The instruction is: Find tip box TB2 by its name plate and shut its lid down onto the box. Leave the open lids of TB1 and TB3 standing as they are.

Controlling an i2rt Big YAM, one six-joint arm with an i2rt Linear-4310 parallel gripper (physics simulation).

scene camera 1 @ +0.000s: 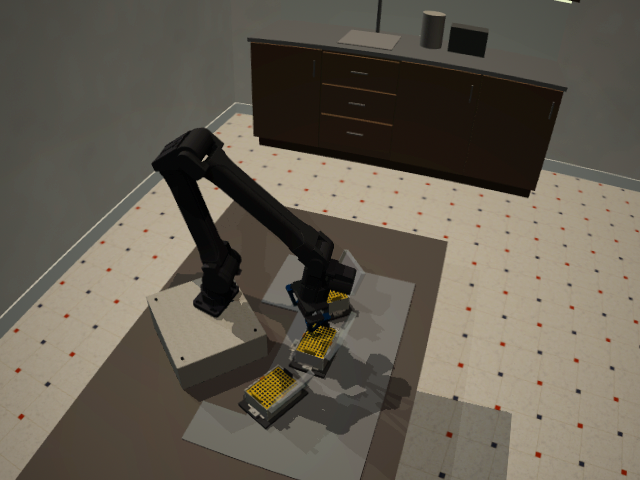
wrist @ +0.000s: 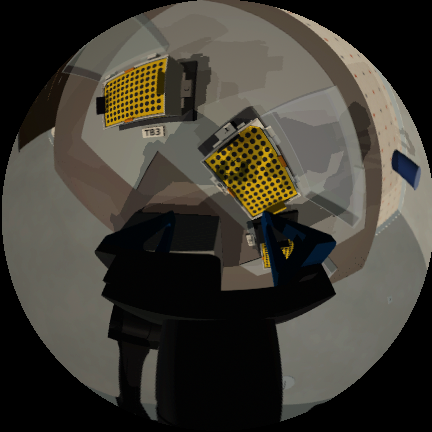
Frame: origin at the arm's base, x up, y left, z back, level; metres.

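Where they show: gripper, fingertip midpoint: (scene camera 1: 303, 318) (wrist: 217, 215); arm's base at its link origin: (scene camera 1: 216, 297).
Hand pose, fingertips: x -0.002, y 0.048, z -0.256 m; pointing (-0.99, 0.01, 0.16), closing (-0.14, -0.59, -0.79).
Each offset is from my fingertips to the top centre of the thing. "spot": to the spot under its first point. Level surfaces: height alone.
My gripper (scene camera 1: 303, 315) (wrist: 217, 215) is open and empty, low at the back edge of the middle tip box @[dx -0.041, dy -0.007, dz -0.046 m] (scene camera 1: 316, 342) (wrist: 252, 167); one fingertip is close to that edge, contact unclear. This box appears to be TB2, but its plate cannot be read. Its clear lid @[spot: dx -0.005, dy +0.013, dz -0.121 m] (wrist: 325, 145) stands open on the side away from the robot base. TB3 (scene camera 1: 338, 304) (wrist: 134, 92) is the far box, its name plate @[spot: dx -0.113, dy +0.144, dz +0.057 m] (wrist: 152, 132) readable in the wrist view, its lid @[spot: dx +0.010, dy +0.255, dz -0.043 m] (scene camera 1: 354, 266) open. The near box @[dx -0.041, dy -0.205, dz -0.016 m] (scene camera 1: 272, 388) (wrist: 268, 257), presumably TB1, is partly behind a finger in the wrist view; its lid is open.
The boxes stand in a row on a grey mat @[dx -0.116 m] (scene camera 1: 330, 459), with the pale robot base block (scene camera 1: 217, 361) to their left. The arm passes over the area beside TB3. A dark cabinet (scene camera 1: 356, 113) stands at the back. A blue cylinder (wrist: 406, 170) shows at the wrist view's right.
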